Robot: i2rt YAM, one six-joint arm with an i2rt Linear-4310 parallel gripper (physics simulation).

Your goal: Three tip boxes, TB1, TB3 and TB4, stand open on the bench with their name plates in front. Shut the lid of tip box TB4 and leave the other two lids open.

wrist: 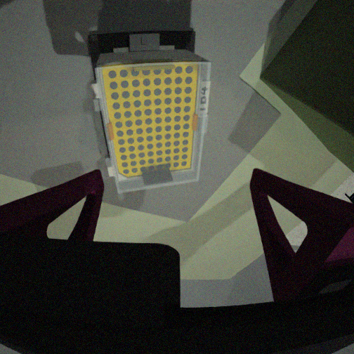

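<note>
Tip box TB4 (152, 120) stands ahead of the gripper in the wrist view, its yellow rack full of round holes. A small white plate (204, 99) reading TB4 is at its right side. A clear lid (200, 155) appears to lie over the rack, its rim showing along the right and near sides; whether it is fully down I cannot tell. A grey tab (157, 174) is at the near end. My gripper (176, 177) is open and empty, its dark red fingers wide apart on the near side of the box. TB1 and TB3 do not show.
A dark green block (315, 70) stands at the upper right. A black piece with a small grey block (144, 41) marked L is at the box's far end. Shadows and pale patches cross the grey bench (230, 60).
</note>
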